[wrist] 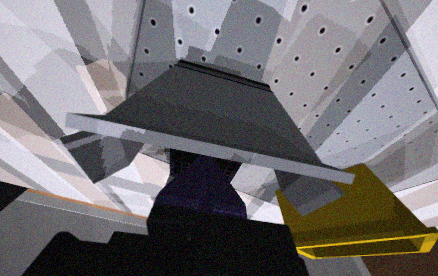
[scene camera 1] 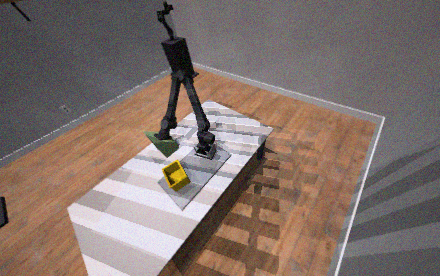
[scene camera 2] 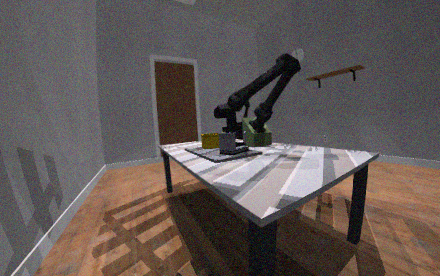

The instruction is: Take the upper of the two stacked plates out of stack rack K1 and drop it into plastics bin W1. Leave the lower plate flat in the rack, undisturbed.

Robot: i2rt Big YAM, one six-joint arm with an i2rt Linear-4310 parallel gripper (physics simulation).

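Frame: origin at the arm's base, x down, y left, z ahead, level; metres.
Seen in the pictures: gripper, fingertip midpoint: [scene camera 1: 205, 149]; arm's base, link origin: [scene camera 1: 163, 137] [scene camera 2: 256, 126].
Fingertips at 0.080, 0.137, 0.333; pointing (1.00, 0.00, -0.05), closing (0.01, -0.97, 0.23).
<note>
Pixels of each thing's middle, then the offset from my fingertips to it, as dx, dy, dz. Level surfaces: height alone.
- grey stack rack K1, body centre: [wrist: 206, 162] [scene camera 2: 233, 142] [scene camera 1: 204, 148] -0.008, -0.006, -0.007
- yellow open box, body centre: [wrist: 336, 216] [scene camera 2: 213, 140] [scene camera 1: 176, 175] +0.002, -0.291, -0.030
- grey perforated board, body centre: [wrist: 296, 154] [scene camera 2: 217, 150] [scene camera 1: 195, 168] +0.058, -0.157, +0.016
- striped table's, surface height: dx +0.065
My gripper [scene camera 1: 204, 145] [wrist: 205, 150] points down at the grey stack rack K1 [scene camera 1: 198, 153] [scene camera 2: 227, 143] [wrist: 215, 110], behind its tall wall. The fingers look shut, and no plate shows between them; the wall's rim hides the tips in the wrist view. The two stacked plates cannot be told apart from the rack's dark base. A yellow open box [scene camera 1: 181, 184] [scene camera 2: 210, 140] [wrist: 370, 200], likely bin W1 though no label is readable, stands beside the rack.
Rack and yellow box stand on a grey perforated board [scene camera 1: 182, 200] [scene camera 2: 215, 158] [wrist: 295, 40]. A green slanted body [scene camera 1: 164, 145] [scene camera 2: 260, 139] stands by the arm's base. The striped table's [scene camera 1: 135, 220] [scene camera 2: 305, 175] near edge runs alongside the board.
</note>
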